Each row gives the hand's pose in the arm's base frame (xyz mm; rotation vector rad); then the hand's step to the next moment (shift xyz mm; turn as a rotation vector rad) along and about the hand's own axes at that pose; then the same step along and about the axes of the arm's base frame.
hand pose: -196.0 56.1 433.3 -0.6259 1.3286 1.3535
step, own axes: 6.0 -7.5 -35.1 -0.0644 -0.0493 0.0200
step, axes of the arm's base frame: -5.5 -32.0 -16.3 0.0688 -0.0128 0.0457
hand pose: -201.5 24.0 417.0 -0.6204 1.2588 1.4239
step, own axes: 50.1 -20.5 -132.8 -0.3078 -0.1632 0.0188
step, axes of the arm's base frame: -29.5 -106.2 -91.8 0.2417 -0.1208 0.2207
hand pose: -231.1 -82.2 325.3 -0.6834 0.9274 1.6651
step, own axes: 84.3 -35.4 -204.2 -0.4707 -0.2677 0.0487
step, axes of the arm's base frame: 8.4 -124.2 -185.9 0.3873 -0.1654 0.3439
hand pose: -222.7 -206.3 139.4 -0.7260 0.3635 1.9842
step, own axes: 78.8 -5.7 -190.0 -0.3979 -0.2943 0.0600
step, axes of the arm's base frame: 40.9 -42.9 -197.0 0.3799 -0.0961 0.3083
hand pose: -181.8 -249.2 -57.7 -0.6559 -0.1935 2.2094
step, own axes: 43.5 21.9 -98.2 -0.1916 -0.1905 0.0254
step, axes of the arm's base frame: 12.6 10.4 -108.4 0.2171 -0.0141 0.1622
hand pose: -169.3 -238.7 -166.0 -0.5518 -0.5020 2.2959
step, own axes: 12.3 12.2 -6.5 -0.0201 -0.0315 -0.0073
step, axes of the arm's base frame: -11.4 1.9 -14.5 0.0343 0.0082 0.0144
